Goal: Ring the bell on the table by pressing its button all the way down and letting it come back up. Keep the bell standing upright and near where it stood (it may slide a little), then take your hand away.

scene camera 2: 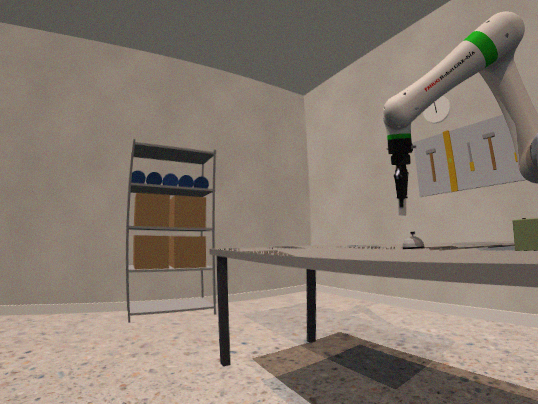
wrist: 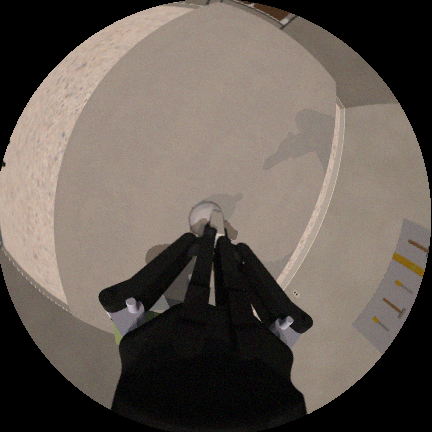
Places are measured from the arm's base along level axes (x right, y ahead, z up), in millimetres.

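Where they show: gripper, fingertip midpoint: (scene camera 2: 402, 215) (wrist: 214, 219).
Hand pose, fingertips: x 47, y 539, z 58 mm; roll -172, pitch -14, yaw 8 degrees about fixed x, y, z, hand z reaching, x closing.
Note:
After its pixels a point has its place.
The bell (scene camera 2: 413, 242) {x 38, y 495, z -50 mm} (wrist: 201, 214) {x 50, y 522, z -36 mm} stands upright on the table (scene camera 2: 350, 257) {x -320, y 531, z -75 mm} (wrist: 175, 125) {x -71, y 692, z -75 mm}, a pale dome with a dark base and a small dark button on top in the scene view. In the wrist view the fingertips cover part of the dome, and its button is hidden. My gripper (scene camera 2: 402, 208) {x 47, y 539, z 58 mm} (wrist: 214, 219) {x 47, y 539, z 58 mm} is shut with nothing between its fingers. It points straight down, and its tips are above the bell and a little to the left of its button in the scene view, with a clear gap between them.
A green box (scene camera 2: 526, 235) {x -133, y 109, z -38 mm} stands on the table at the right edge of the scene view. A shelf rack (scene camera 2: 215, 200) with cardboard boxes stands at the back left. A tool board (scene camera 2: 462, 172) (wrist: 370, 320) hangs on the wall behind the arm.

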